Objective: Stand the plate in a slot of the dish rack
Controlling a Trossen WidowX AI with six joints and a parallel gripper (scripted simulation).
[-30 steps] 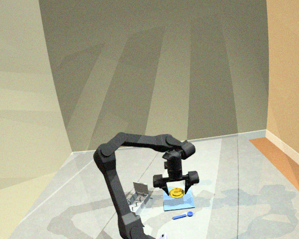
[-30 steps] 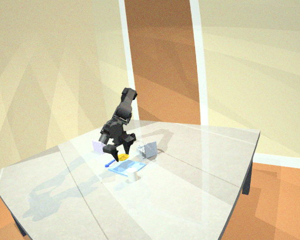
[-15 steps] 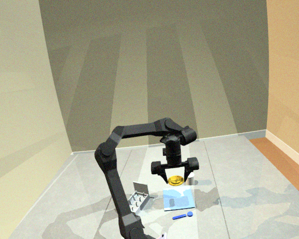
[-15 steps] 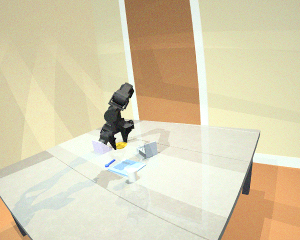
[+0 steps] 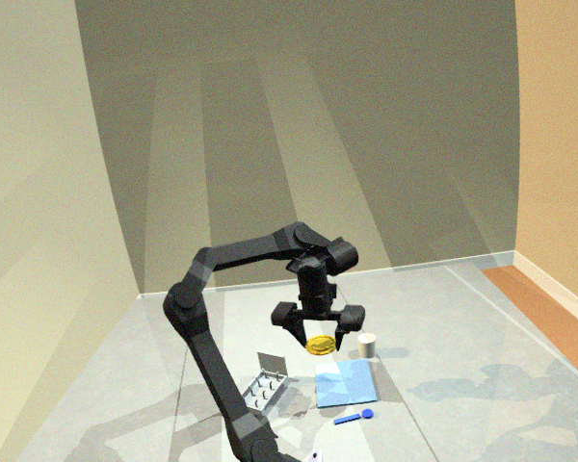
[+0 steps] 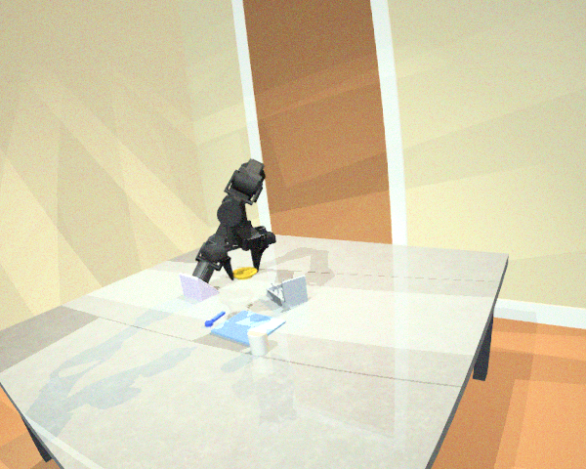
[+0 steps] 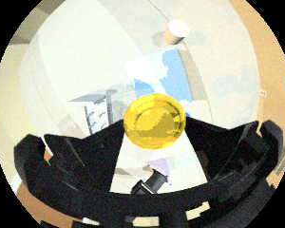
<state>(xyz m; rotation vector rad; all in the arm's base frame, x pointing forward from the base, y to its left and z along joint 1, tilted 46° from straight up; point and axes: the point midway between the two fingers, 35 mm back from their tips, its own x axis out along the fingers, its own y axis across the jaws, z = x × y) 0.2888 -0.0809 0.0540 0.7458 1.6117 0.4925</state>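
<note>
Now: gripper tip 1 cm past the grey dish rack, 15 cm to the right of it and 10 cm above it. Round my gripper tip: white cup: 14 cm ahead, 10 cm to the right, 10 cm below; yellow plate: 1 cm above; blue spoon: 8 cm behind, 7 cm to the right, 12 cm below.
</note>
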